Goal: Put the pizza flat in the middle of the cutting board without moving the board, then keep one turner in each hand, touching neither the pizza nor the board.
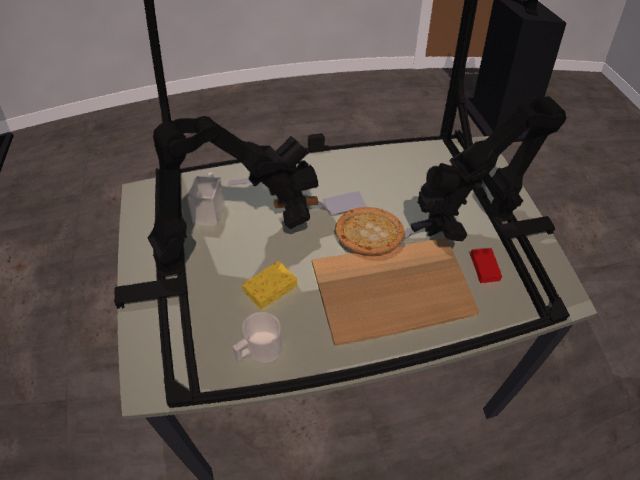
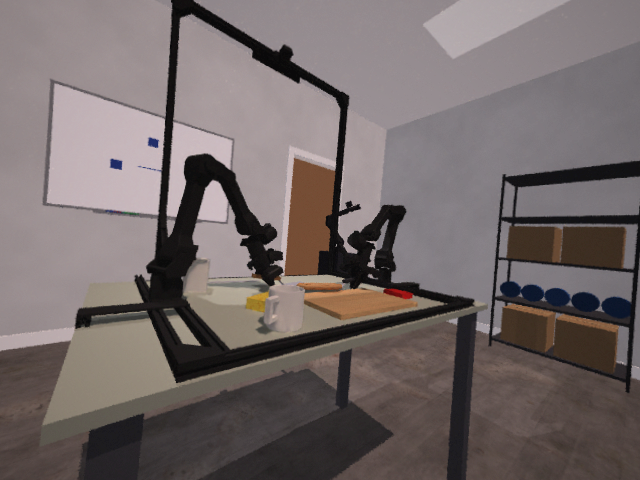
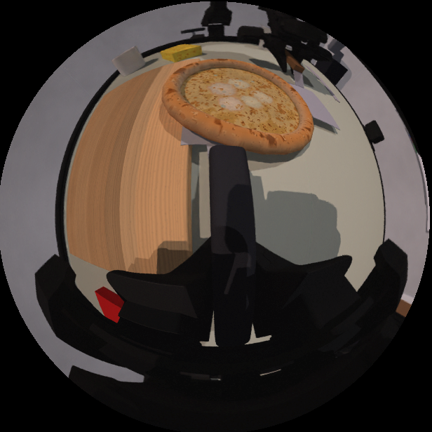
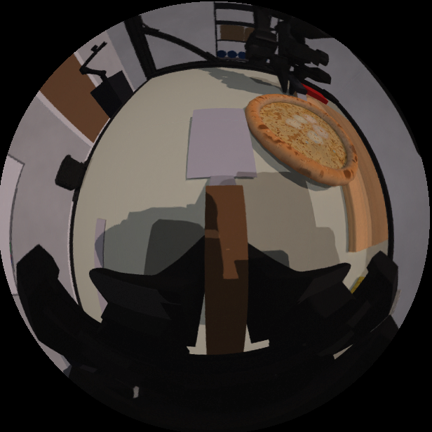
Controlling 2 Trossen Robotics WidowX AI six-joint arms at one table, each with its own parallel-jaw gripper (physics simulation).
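Observation:
The pizza (image 1: 369,230) (image 2: 320,286) (image 3: 245,102) (image 4: 302,132) lies face up at the back edge of the wooden cutting board (image 1: 398,299) (image 2: 356,303) (image 3: 100,200) (image 4: 370,220), its front rim seen over that edge. My left gripper (image 1: 438,227) (image 3: 226,236) is shut on the black handle of one turner (image 1: 420,226) (image 3: 230,185); its blade is mostly hidden under the pizza. My right gripper (image 1: 295,204) (image 4: 219,240) is shut on the brown handle of the other turner (image 1: 343,202) (image 4: 220,142), whose blade lies low beside the pizza's back left rim; contact is unclear.
A yellow sponge (image 1: 269,284) (image 3: 181,52) and a white mug (image 1: 262,338) (image 2: 286,308) stand left of the board. A red block (image 1: 485,265) (image 3: 109,304) lies right of it. A pale carton (image 1: 205,201) stands at the back left, with a thin pale strip (image 1: 238,181) behind the right arm.

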